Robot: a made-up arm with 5 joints.
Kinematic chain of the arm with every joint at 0, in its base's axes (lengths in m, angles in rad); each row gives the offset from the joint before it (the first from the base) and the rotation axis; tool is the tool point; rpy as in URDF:
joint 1: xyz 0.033 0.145 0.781 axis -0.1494 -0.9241 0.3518
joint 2: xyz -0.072 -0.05 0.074 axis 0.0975 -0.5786 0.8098
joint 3: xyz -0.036 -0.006 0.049 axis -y
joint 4: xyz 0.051 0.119 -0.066 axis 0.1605 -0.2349 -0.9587
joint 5: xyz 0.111 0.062 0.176 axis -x
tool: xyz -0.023 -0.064 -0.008 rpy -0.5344 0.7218 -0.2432
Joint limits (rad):
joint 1: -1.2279..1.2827
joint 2: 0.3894..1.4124
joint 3: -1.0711..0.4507
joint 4: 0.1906..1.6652
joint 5: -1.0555..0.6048
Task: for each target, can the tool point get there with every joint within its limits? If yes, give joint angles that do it. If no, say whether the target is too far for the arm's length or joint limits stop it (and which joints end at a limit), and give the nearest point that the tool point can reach.
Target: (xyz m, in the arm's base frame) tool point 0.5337 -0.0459 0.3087
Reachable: no: too far | nearest point 0.2094 0.1548 0.8107 | short by 0.630 m
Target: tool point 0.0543 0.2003 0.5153
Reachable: no: joint limits stop it (at a limit: joint 1, joint 2, joint 3, joint 4, joint 5) | nearest point -0.0807 0.1567 0.6428 | short by 0.191 m
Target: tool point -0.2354 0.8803 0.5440
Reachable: no: too far | nearest point -0.1035 0.2288 0.7657 | short by 0.701 m
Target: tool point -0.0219 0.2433 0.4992
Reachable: no: joint limits stop it (at a limit: joint 1, joint 2, joint 3, joint 4, joint 5) | nearest point -0.0807 0.1567 0.6428 | short by 0.178 m
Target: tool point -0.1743 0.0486 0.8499
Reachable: yes | joints 0.6318 1.0947 0.0196 1.3294 -0.6252
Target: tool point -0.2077 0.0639 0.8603
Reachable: yes | joints 0.6389 1.2380 0.1322 0.7650 -0.4670
